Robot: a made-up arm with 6 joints. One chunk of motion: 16 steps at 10 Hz.
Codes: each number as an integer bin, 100 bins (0 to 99) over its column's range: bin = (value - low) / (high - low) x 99, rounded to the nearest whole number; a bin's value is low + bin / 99 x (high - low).
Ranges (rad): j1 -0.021..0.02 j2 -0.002..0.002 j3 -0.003..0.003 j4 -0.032..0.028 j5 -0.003..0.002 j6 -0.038..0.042
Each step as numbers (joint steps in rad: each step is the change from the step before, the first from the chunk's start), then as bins.
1 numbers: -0.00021 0.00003 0.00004 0.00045 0.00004 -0.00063
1 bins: 50 50 50 54 60 46
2 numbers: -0.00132 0.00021 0.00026 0.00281 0.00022 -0.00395
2 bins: 48 55 54 57 64 42
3 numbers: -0.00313 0.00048 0.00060 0.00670 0.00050 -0.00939
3 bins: 43 61 59 64 69 35
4 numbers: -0.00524 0.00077 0.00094 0.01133 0.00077 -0.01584
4 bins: 38 69 65 71 75 27
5 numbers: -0.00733 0.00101 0.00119 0.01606 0.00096 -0.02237
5 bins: 33 74 69 79 78 19
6 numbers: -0.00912 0.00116 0.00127 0.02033 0.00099 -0.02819
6 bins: 29 78 70 86 79 12
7 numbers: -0.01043 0.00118 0.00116 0.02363 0.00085 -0.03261
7 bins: 26 79 69 92 76 7
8 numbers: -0.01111 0.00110 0.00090 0.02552 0.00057 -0.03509
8 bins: 24 77 64 95 71 4
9 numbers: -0.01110 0.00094 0.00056 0.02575 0.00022 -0.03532
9 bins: 24 73 59 95 64 3
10 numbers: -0.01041 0.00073 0.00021 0.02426 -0.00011 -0.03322
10 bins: 26 68 53 93 57 6
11 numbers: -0.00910 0.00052 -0.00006 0.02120 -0.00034 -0.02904
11 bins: 29 62 49 88 53 11
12 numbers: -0.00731 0.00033 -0.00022 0.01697 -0.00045 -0.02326
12 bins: 33 58 46 81 50 18
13 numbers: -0.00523 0.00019 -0.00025 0.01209 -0.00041 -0.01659
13 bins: 38 54 45 73 51 26
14 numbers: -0.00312 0.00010 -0.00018 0.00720 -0.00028 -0.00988
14 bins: 43 52 47 65 54 35
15 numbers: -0.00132 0.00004 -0.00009 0.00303 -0.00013 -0.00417
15 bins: 48 50 48 58 57 42
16 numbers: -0.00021 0.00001 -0.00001 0.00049 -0.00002 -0.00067
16 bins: 50 50 49 54 59 46
